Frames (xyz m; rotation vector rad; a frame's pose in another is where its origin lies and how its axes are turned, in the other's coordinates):
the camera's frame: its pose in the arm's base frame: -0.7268 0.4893 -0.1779 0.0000 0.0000 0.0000
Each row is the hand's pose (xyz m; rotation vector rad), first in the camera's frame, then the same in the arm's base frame.
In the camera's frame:
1: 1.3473 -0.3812 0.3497 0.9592 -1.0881 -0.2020
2: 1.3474 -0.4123 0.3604 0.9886 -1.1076 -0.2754
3: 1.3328 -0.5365 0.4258 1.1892 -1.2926 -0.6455
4: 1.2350 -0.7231 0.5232 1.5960 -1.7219 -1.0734
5: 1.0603 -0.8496 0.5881 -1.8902 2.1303 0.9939
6: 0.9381 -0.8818 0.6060 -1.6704 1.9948 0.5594
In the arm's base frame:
1: 0.6205 0.1081 0.1718 0.9592 -1.0881 -0.2020
2: 0.6206 0.0770 0.1825 0.9886 -1.1076 -0.2754
3: 0.6060 -0.0472 0.2479 1.1892 -1.2926 -0.6455
4: 0.5082 -0.2338 0.3453 1.5960 -1.7219 -1.0734
5: 0.3335 -0.3603 0.4102 -1.8902 2.1303 0.9939
6: 0.2113 -0.3925 0.4281 -1.6704 1.9948 0.5594

